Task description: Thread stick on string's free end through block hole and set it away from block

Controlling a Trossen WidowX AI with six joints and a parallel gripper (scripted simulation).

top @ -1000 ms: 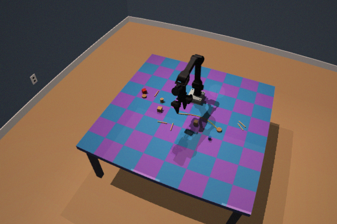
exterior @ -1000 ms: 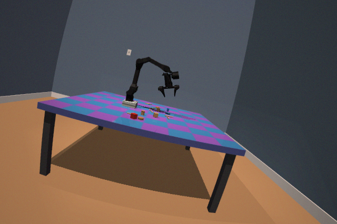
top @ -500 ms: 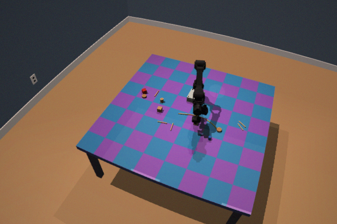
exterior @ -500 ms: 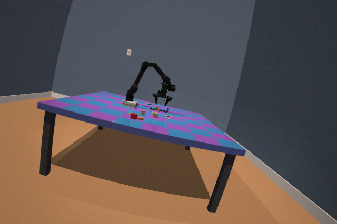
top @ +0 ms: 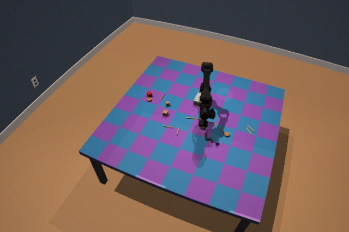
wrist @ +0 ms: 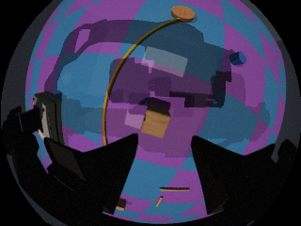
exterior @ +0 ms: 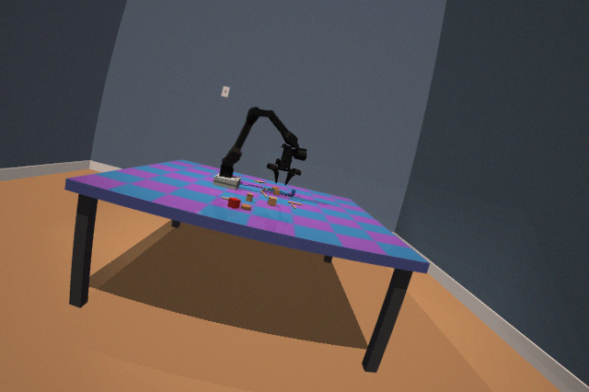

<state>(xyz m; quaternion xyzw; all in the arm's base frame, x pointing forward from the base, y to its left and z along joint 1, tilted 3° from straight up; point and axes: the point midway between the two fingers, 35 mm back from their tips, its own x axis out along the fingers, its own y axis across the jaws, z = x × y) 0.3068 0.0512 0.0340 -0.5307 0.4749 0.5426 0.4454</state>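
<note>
The thin wooden stick is 10 cm to the right of my gripper tip, 8 cm behind it and 6 cm below it. Also, from my gripper tip: wooden cylinder (32 cm to the right, 17 cm behind, 4 cm below); then blue object (13 cm to the left, 11 cm ahead, 5 cm below); then round wooden button (19 cm to the left, 5 cm below).
</note>
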